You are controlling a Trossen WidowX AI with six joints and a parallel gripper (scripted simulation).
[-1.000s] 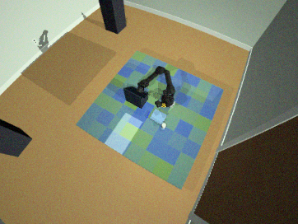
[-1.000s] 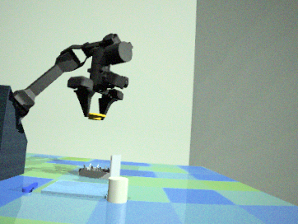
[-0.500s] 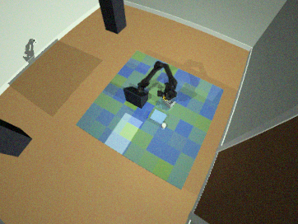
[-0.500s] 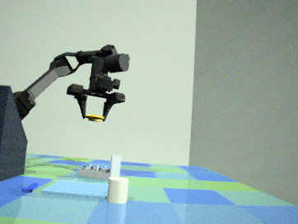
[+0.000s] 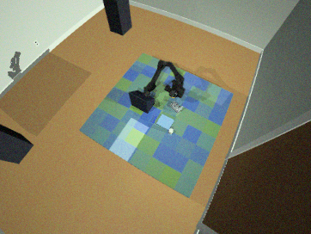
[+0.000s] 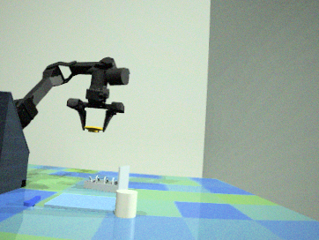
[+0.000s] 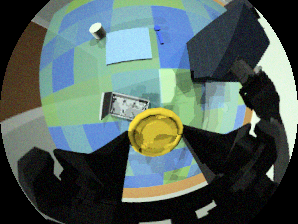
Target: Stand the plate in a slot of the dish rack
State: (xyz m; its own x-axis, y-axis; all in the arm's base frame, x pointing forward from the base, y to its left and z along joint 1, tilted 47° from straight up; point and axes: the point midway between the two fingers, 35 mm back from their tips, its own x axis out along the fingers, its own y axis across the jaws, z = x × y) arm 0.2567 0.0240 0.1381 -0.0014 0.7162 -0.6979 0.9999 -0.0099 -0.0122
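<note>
Right now my gripper tip is 16 cm above the grey dish rack and 6 cm short of it. Also, from my gripper tip: small blue block 26 cm to the right, 18 cm below, 7 cm behind; then light blue flat sheet 22 cm to the right, 18 cm below, 4 cm ahead; then small yellow plate 1 cm above.
</note>
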